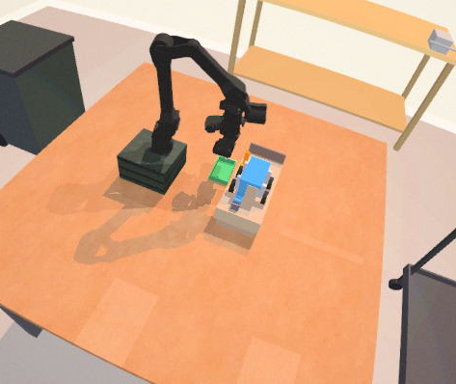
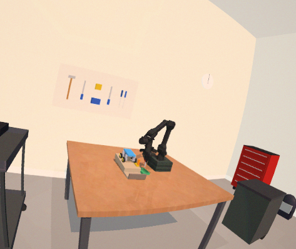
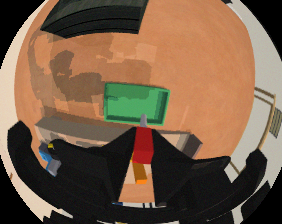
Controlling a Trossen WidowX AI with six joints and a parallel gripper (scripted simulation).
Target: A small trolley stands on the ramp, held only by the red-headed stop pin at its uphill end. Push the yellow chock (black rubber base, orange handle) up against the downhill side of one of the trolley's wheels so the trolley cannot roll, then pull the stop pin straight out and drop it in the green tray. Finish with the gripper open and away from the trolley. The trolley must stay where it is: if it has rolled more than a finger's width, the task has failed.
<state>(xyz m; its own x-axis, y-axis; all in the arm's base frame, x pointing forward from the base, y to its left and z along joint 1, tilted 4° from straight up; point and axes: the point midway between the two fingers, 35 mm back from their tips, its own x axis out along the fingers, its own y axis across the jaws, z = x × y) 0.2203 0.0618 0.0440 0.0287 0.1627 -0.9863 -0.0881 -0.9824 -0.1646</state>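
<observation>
Right now my gripper tip is 110 mm above the green tray and 10 mm to the left of it. Round my gripper tip: blue trolley (120 mm to the right, 110 mm ahead); yellow chock (70 mm ahead, 30 mm to the right, 20 mm below); red-headed stop pin (right at my gripper tip).
</observation>
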